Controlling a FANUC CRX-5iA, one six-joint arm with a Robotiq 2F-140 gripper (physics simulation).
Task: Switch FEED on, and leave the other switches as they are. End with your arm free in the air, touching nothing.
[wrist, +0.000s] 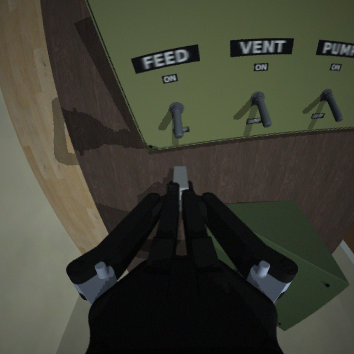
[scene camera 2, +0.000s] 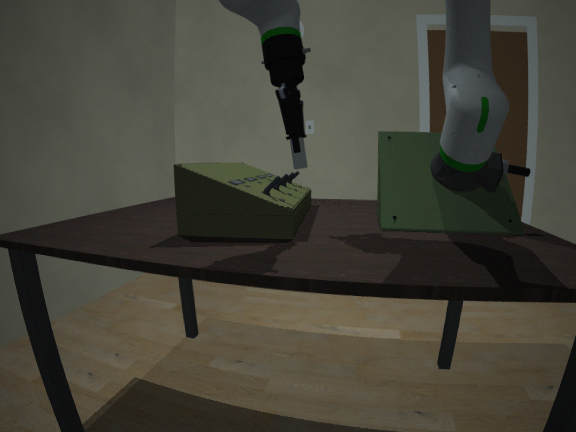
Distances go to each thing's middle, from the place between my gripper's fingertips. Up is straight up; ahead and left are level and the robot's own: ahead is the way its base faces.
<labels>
Now: hand 190 mm short of the olive switch box (scene camera 2: 212,199), 150 mm to the left of it and 70 mm above it.
</labels>
